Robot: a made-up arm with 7 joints. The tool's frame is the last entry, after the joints. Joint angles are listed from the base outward. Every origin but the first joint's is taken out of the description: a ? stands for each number. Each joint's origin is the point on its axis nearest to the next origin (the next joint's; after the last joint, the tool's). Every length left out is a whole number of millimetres.
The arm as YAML. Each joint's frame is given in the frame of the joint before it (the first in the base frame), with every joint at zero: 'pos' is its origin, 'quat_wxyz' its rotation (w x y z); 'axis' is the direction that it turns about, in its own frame. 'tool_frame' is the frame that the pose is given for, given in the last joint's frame.
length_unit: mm
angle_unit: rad
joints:
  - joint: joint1
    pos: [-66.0, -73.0, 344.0]
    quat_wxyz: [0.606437, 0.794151, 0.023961, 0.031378]
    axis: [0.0, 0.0, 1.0]
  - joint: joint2
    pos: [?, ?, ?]
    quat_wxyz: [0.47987, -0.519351, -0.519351, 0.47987]
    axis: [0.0, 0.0, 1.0]
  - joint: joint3
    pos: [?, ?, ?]
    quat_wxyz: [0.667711, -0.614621, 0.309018, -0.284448]
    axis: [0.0, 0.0, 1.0]
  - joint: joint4
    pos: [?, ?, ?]
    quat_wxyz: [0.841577, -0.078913, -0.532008, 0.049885]
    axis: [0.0, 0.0, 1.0]
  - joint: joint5
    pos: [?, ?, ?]
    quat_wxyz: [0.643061, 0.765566, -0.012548, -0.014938]
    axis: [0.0, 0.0, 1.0]
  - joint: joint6
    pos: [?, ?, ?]
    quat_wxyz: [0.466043, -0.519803, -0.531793, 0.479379]
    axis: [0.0, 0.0, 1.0]
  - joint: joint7
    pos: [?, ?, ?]
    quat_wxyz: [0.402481, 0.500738, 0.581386, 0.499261]
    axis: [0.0, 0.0, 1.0]
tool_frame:
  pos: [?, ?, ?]
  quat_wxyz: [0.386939, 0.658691, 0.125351, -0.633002]
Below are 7 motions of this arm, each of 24 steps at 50 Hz.
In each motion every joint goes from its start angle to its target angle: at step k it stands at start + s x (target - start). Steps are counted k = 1, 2, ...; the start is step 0. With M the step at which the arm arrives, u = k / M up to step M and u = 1 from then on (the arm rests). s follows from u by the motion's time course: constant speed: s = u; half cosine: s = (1 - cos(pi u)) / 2; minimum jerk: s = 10 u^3 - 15 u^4 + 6 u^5.
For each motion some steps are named. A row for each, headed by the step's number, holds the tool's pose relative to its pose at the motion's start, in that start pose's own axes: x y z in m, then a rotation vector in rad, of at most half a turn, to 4 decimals.
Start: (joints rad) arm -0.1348 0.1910 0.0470 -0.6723 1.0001 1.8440 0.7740
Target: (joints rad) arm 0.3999 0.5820 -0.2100 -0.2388 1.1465 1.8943 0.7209
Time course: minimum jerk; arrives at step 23
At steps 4, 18, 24:
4: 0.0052 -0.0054 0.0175 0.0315 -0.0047 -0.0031
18: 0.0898 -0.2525 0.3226 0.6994 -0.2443 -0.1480
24: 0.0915 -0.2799 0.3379 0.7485 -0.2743 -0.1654

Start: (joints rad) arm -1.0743 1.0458 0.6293 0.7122 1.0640 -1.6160 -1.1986
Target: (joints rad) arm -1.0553 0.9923 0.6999 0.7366 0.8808 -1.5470 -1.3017
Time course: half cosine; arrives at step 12
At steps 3, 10, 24:
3: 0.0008 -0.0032 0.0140 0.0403 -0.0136 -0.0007
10: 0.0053 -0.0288 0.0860 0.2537 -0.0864 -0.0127
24: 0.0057 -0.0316 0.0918 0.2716 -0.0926 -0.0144

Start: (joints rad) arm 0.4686 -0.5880 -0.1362 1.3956 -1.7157 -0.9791 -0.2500
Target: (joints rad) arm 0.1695 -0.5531 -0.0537 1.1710 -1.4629 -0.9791 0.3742
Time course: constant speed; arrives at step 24
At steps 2, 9, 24:
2: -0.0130 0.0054 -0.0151 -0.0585 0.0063 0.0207
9: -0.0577 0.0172 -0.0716 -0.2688 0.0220 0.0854
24: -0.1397 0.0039 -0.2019 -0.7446 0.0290 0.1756

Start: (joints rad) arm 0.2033 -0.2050 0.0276 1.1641 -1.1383 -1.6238 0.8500
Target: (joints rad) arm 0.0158 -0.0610 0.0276 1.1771 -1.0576 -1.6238 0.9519
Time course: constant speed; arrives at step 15
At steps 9, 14, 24:
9: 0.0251 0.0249 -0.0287 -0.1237 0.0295 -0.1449
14: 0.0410 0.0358 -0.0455 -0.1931 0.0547 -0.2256
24: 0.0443 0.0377 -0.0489 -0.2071 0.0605 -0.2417

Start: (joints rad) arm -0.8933 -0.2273 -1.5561 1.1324 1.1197 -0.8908 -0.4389
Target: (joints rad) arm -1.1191 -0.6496 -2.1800 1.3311 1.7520 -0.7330 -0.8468
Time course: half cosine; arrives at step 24
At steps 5, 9, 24:
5: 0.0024 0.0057 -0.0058 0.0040 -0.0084 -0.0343
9: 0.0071 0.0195 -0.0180 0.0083 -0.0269 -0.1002
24: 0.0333 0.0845 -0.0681 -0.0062 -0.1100 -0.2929

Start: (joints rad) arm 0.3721 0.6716 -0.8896 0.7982 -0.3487 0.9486 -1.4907
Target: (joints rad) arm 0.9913 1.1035 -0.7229 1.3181 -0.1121 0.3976 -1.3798
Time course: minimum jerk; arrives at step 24
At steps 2, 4, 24:
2: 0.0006 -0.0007 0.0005 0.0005 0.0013 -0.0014
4: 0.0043 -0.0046 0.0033 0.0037 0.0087 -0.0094
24: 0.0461 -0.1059 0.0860 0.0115 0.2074 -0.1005

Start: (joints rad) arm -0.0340 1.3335 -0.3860 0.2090 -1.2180 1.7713 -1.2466
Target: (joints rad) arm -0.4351 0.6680 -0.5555 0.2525 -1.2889 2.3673 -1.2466
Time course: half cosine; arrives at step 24
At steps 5, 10, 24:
5: -0.0405 0.0152 -0.0195 -0.0393 -0.0260 0.0923
10: -0.1545 0.0381 -0.0618 -0.1159 -0.1076 0.3476
24: -0.4293 -0.0146 -0.1226 -0.1508 -0.3820 1.0050

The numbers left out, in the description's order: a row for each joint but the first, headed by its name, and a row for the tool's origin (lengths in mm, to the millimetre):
joint2: 18.0 18.0 0.0
joint3: 111.0 93.0 0.0
joint4: 195.0 -180.0 0.0
joint5: 59.0 90.0 0.0
joint6: 114.0 -32.0 0.0
joint7: -13.0 5.0 0.0
tool: 127.0 -201.0 0.0

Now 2 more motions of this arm.
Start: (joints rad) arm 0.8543 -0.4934 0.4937 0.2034 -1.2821 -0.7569 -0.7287
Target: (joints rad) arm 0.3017 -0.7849 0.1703 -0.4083 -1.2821 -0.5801 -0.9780
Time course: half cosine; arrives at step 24
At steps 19, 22, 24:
19: 0.0569 -0.0762 0.2302 0.7583 -0.1556 -0.1995
22: 0.0510 -0.0910 0.2509 0.8352 -0.1843 -0.2023
24: 0.0496 -0.0941 0.2549 0.8504 -0.1902 -0.2024

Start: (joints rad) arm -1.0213 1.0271 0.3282 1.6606 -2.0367 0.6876 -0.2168
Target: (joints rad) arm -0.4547 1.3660 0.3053 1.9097 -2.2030 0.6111 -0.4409
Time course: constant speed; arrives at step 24
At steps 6, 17, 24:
6: 0.0706 -0.0167 -0.0760 -0.0695 0.0785 -0.1458
17: 0.1752 -0.0950 -0.2194 -0.2251 0.1682 -0.4301
24: 0.2216 -0.1750 -0.3011 -0.3420 0.1853 -0.6161

